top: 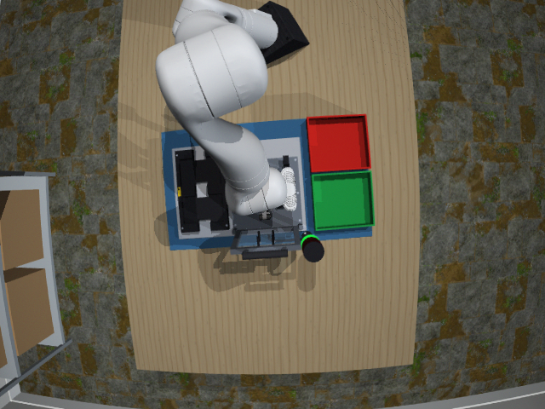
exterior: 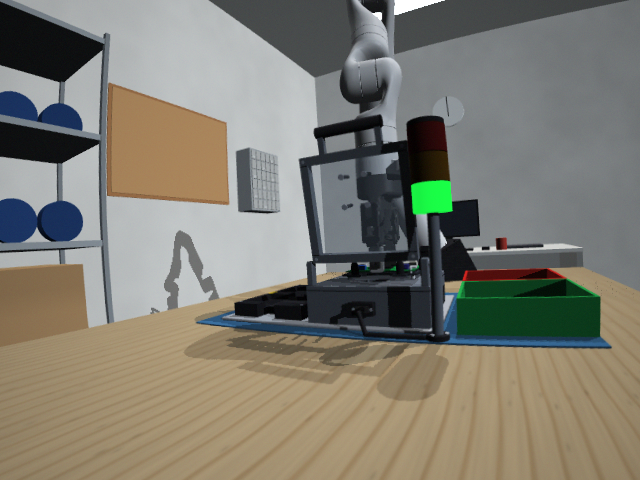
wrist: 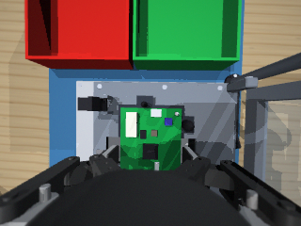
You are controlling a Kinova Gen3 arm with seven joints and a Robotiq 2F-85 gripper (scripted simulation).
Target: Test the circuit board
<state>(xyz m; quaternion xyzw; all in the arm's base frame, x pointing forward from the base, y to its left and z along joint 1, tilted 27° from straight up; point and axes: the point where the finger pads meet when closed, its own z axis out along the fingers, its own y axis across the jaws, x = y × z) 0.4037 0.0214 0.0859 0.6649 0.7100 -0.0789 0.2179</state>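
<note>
The green circuit board lies 1 cm below my hand. From my hand the other things lie so: black hook (6 cm behind, 6 cm to the left, 1 cm above); clear lid (12 cm ahead, 10 cm above); green bin (4 cm ahead, 20 cm to the left, 7 cm below).
</note>
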